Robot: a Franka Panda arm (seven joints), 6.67 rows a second.
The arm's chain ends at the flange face. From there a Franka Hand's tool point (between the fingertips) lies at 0.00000 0.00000 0.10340 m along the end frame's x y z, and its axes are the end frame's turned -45 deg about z.
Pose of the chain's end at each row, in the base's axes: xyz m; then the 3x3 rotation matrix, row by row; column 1 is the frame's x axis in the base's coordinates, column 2 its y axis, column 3 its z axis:
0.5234, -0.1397, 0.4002; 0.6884, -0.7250, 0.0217; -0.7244, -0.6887, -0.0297; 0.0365, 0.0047, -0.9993
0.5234, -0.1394, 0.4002; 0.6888, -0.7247, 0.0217; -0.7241, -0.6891, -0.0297; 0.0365, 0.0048, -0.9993
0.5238, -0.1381, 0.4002; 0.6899, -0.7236, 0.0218; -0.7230, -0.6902, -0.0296; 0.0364, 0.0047, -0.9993
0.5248, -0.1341, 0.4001; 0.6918, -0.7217, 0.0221; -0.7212, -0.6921, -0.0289; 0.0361, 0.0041, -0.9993
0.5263, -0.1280, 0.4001; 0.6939, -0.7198, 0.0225; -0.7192, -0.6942, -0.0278; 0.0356, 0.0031, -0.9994
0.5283, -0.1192, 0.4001; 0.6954, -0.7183, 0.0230; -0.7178, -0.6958, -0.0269; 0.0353, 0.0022, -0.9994
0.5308, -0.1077, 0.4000; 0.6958, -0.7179, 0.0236; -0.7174, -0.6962, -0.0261; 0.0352, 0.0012, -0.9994
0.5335, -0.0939, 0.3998; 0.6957, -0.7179, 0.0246; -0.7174, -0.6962, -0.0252; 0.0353, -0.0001, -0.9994
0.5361, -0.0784, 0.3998; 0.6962, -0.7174, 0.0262; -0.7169, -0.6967, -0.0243; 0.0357, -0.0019, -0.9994
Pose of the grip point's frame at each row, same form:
0.5256, -0.1428, 0.2969; 0.9994, -0.0259, 0.0217; -0.0252, -0.9992, -0.0297; 0.0225, 0.0291, -0.9993
0.5256, -0.1425, 0.2969; 0.9995, -0.0254, 0.0217; -0.0247, -0.9993, -0.0297; 0.0224, 0.0292, -0.9993
0.5261, -0.1412, 0.2969; 0.9995, -0.0238, 0.0218; -0.0232, -0.9993, -0.0296; 0.0224, 0.0291, -0.9993
0.5271, -0.1371, 0.2968; 0.9995, -0.0211, 0.0221; -0.0206, -0.9994, -0.0289; 0.0226, 0.0284, -0.9993
0.5286, -0.1309, 0.2968; 0.9996, -0.0183, 0.0225; -0.0177, -0.9994, -0.0278; 0.0230, 0.0274, -0.9994
0.5307, -0.1220, 0.2968; 0.9996, -0.0162, 0.0230; -0.0156, -0.9996, -0.0269; 0.0234, 0.0265, -0.9994
0.5332, -0.1104, 0.2967; 0.9996, -0.0156, 0.0236; -0.0150, -0.9996, -0.0261; 0.0240, 0.0257, -0.9994
0.5360, -0.0965, 0.2965; 0.9996, -0.0157, 0.0246; -0.0150, -0.9996, -0.0252; 0.0250, 0.0249, -0.9994
0.5388, -0.0809, 0.2965; 0.9996, -0.0150, 0.0262; -0.0143, -0.9996, -0.0243; 0.0266, 0.0239, -0.9994

